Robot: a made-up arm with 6 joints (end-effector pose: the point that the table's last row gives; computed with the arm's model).
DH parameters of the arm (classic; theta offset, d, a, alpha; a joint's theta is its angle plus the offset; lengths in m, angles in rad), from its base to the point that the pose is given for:
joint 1: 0 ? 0 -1.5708
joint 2: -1.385 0 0.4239 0
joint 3: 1.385 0 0.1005 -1.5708
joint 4: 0 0.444 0 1.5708
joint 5: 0 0 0.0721 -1.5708
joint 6: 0 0.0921 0 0
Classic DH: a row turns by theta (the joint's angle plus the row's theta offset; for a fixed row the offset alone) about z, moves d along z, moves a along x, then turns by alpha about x.
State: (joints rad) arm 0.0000 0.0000 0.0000 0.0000 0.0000 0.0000
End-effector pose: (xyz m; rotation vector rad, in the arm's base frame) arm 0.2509 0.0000 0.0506 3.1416 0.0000 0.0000
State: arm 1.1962 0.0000 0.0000 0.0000 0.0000 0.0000
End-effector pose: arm 0.0918 0.2335 0.0506 2.5962 1.7689 0.0000
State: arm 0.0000 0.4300 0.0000 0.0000 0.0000 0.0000
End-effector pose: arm 0.1783 0.0000 -0.0431 3.0693 0.0000 -0.6702
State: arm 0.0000 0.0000 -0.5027 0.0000 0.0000 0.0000
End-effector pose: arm 0.4878 0.0000 0.2001 3.0429 0.0000 0.7813
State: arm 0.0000 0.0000 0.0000 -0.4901 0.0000 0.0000
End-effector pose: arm 0.2424 0.0339 0.0506 3.0477 0.7622 0.0000
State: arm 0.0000 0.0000 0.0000 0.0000 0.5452 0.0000
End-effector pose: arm 0.1927 0.0000 0.0266 3.0256 0.0000 -0.8458
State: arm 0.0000 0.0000 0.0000 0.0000 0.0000 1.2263
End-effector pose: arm 0.2509 0.0000 0.0506 2.5693 -1.8078 0.0000
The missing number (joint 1, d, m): 0.1701
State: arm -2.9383 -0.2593 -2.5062 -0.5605 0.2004 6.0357
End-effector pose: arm -0.0293 -0.0344 1.1563 0.1744 -0.5370 -0.6090
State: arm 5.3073 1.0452 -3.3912 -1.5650 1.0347 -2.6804
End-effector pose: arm 0.3710 -0.6238 0.7700 1.1860 1.0066 -2.1540
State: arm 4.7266 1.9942 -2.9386 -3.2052 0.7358 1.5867
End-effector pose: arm 0.0128 -0.8656 -0.3130 1.4609 0.0680 0.0173
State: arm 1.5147 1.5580 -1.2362 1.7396 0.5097 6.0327
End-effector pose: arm 0.0364 0.3315 -0.4645 2.8515 -0.0815 -0.7482
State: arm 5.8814 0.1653 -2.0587 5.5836 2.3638 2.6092
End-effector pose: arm 0.4760 -0.2834 0.7153 -0.3181 -2.4196 0.4219
